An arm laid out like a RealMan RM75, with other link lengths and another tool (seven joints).
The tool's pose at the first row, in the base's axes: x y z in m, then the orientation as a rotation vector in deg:
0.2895, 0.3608, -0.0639, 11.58, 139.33, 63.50
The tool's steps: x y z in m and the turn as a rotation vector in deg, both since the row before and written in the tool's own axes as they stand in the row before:
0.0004, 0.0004, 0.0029, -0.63, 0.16, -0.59
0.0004, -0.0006, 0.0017, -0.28, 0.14, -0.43
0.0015, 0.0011, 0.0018, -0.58, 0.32, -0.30
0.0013, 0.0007, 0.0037, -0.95, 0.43, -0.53
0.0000, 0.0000, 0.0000, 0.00, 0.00, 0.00
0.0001, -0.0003, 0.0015, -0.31, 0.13, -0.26
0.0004, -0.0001, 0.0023, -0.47, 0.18, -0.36
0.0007, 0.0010, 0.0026, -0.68, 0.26, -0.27
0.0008, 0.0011, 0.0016, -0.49, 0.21, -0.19
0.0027, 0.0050, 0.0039, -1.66, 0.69, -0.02
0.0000, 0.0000, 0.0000, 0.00, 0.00, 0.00
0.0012, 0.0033, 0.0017, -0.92, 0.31, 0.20
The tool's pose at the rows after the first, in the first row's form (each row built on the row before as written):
0.2905, 0.3632, -0.0654, 10.57, 139.00, 64.05
0.2910, 0.3641, -0.0669, 9.88, 138.88, 64.25
0.2904, 0.3665, -0.0676, 9.16, 138.76, 64.92
0.2909, 0.3699, -0.0696, 7.98, 138.46, 65.97
0.2909, 0.3699, -0.0696, 7.98, 138.46, 65.97
0.2915, 0.3708, -0.0707, 7.49, 138.33, 66.27
0.2922, 0.3725, -0.0722, 6.80, 138.13, 66.73
0.2926, 0.3752, -0.0731, 6.11, 137.88, 67.50
0.2924, 0.3773, -0.0734, 5.61, 137.72, 68.07
0.2910, 0.3840, -0.0726, 4.67, 137.27, 70.26
0.2910, 0.3840, -0.0726, 4.67, 137.27, 70.26
0.2901, 0.3876, -0.0713, 4.44, 137.00, 71.54

